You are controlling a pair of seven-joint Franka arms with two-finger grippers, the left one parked.
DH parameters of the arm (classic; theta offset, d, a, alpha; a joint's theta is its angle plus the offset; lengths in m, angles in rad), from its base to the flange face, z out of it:
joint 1: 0 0.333 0 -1.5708
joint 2: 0 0 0 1.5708
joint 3: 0 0.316 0.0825 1.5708
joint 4: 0 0 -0.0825 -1.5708
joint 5: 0 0.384 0 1.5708
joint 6: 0 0 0.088 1.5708
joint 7: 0 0.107 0 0
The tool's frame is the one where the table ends.
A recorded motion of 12 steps. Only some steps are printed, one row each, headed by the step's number.
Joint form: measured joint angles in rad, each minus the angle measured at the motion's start. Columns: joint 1, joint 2, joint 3, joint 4, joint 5, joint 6, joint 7.
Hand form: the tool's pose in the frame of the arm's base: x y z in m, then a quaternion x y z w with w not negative. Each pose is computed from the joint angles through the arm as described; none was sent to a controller.
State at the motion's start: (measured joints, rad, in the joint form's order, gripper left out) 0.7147 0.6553 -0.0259 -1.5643 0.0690 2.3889 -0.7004
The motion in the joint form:
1: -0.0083 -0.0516 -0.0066 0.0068 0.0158 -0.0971 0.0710
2: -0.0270 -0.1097 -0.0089 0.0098 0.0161 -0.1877 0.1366
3: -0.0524 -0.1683 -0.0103 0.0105 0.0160 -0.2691 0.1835
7: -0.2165 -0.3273 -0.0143 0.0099 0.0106 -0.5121 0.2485
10: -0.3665 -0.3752 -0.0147 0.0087 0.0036 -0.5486 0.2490
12: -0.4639 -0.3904 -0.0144 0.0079 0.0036 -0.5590 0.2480
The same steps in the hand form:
1: 0.5541 0.4495 0.3067 -0.80651 -0.58707 -0.06492 0.02604
2: 0.5568 0.4342 0.3403 -0.83069 -0.55378 -0.04952 0.02894
3: 0.5602 0.4143 0.3738 -0.84983 -0.52478 -0.03808 0.03085
7: 0.5863 0.2991 0.4592 -0.90263 -0.42926 0.00273 0.03143
10: 0.6144 0.2041 0.4866 -0.93166 -0.36213 -0.00454 0.02915
12: 0.6278 0.1428 0.4951 -0.94785 -0.31729 -0.00800 0.02910

